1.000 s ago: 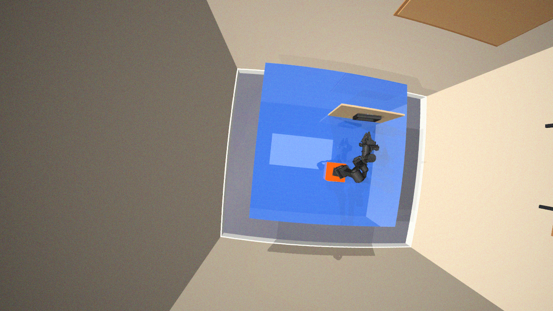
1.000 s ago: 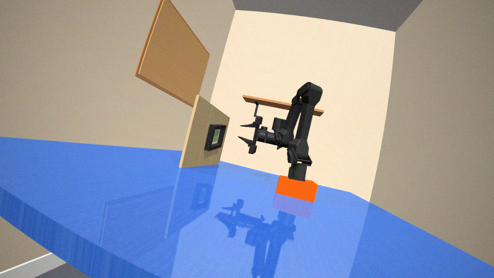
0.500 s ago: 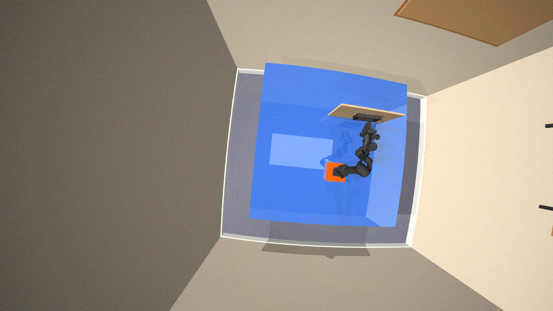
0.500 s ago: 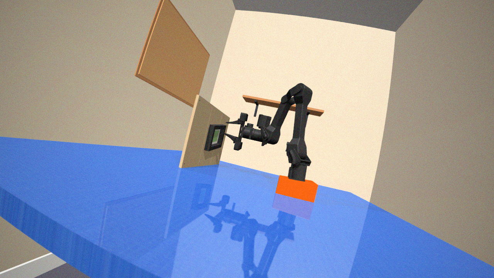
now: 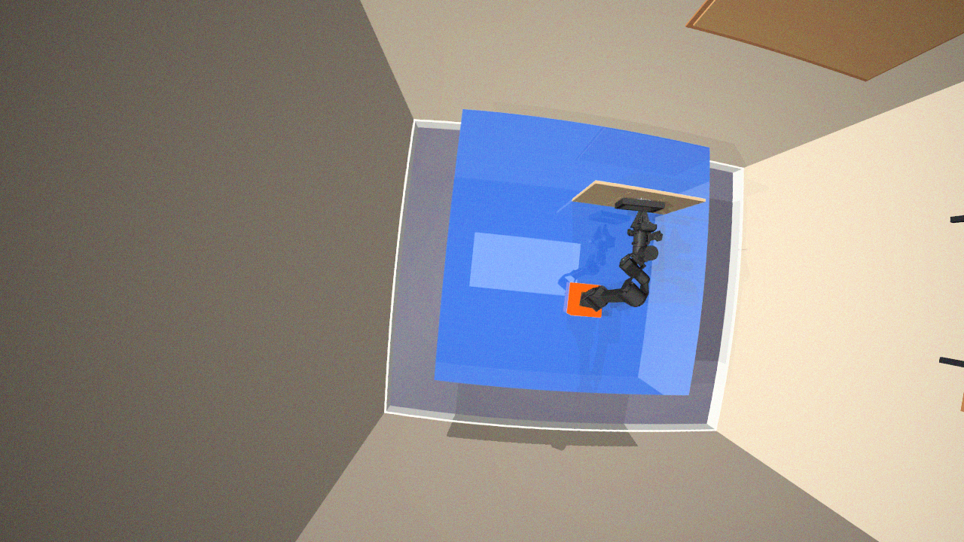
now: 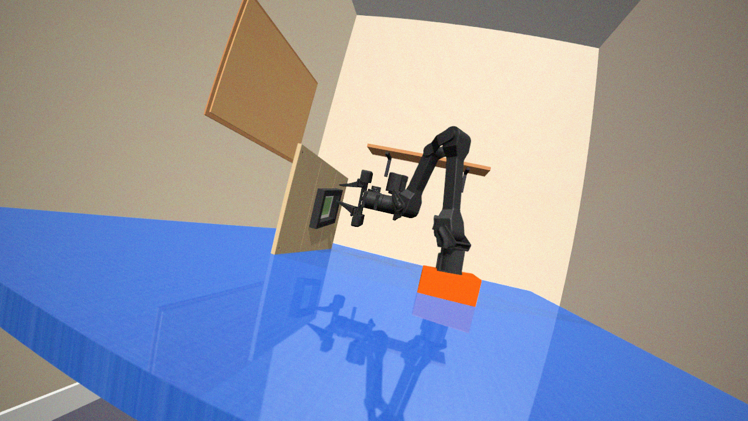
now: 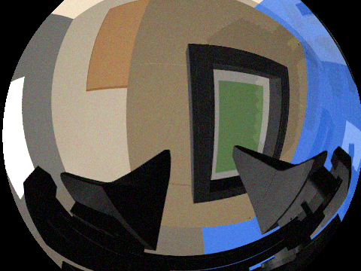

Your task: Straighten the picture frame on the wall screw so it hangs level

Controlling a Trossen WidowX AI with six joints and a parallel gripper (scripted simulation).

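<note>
My gripper tip is 40 mm short of the picture frame, 10 mm to the left of it and 50 mm above it. Round my gripper tip: tan wall panel: 50 mm ahead, 10 mm to the left, 60 mm below.
</note>
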